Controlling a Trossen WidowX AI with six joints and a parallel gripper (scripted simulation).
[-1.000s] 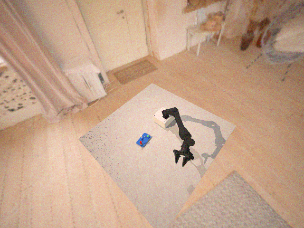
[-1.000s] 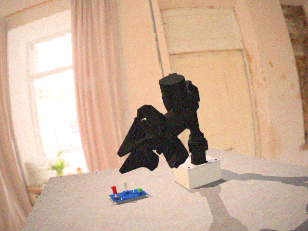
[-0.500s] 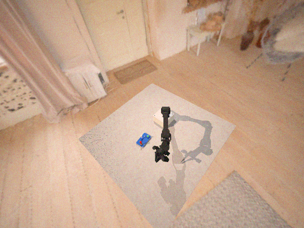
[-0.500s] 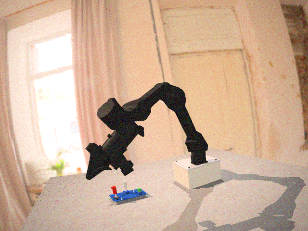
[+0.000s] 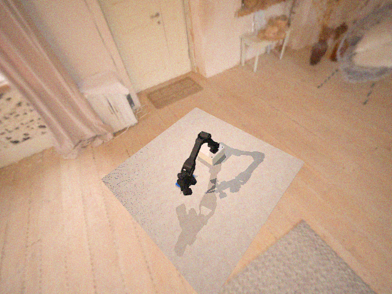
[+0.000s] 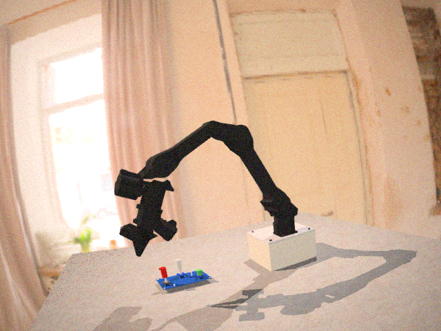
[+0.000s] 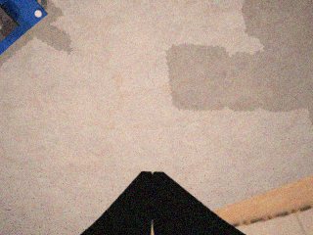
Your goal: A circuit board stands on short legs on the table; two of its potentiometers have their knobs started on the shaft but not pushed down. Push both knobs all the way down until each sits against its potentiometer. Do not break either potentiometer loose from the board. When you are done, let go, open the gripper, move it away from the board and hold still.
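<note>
The white knob is 14 cm to the right of my gripper tip, 12 cm behind it and 9 cm below it. The rest, counted from my gripper tip: red knob: 9 cm to the right, 9 cm below, 6 cm behind.
</note>
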